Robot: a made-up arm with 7 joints.
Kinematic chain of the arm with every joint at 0, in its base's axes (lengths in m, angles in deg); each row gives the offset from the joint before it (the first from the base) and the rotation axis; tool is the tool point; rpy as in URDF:
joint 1: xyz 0 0 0.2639 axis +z
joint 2: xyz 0 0 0 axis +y
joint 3: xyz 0 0 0.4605 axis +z
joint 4: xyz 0.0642 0 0 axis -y
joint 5: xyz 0.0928 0 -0.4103 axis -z
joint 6: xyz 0 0 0 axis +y
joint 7: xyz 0.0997 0 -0.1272 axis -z
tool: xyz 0 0 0 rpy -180 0 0
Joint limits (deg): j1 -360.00..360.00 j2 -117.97..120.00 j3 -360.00..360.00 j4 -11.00..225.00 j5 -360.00..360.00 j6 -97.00..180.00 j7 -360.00..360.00
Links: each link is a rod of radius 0.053 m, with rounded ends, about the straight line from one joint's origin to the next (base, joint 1, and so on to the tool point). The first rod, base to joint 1, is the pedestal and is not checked.
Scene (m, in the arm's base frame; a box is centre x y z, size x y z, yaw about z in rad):
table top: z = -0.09
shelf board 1: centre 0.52 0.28 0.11 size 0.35 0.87 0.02 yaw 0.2
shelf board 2: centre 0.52 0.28 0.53 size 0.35 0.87 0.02 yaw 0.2
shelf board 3: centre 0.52 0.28 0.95 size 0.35 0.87 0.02 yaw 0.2
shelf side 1: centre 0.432 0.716 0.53 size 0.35 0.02 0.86 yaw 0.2
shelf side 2: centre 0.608 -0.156 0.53 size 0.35 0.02 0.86 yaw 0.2
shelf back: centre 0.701 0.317 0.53 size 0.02 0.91 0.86 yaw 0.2
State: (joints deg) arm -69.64 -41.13 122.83 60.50 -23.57 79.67 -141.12
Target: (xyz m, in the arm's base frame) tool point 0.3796 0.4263 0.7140
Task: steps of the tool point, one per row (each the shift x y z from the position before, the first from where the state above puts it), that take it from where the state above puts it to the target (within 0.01 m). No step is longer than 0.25 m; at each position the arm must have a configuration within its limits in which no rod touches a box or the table.
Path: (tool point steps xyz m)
1: -0.1541 0.1363 0.1206
2: -0.1737 0.0389 0.1611
3: -0.1307 -0.0580 0.1798
4: -0.0379 -0.1171 0.1691
5: 0.1236 0.0568 -0.0407
6: 0.1427 0.0170 -0.0413
7: 0.1476 -0.0287 -0.0412
8: 0.1370 -0.0749 -0.0404

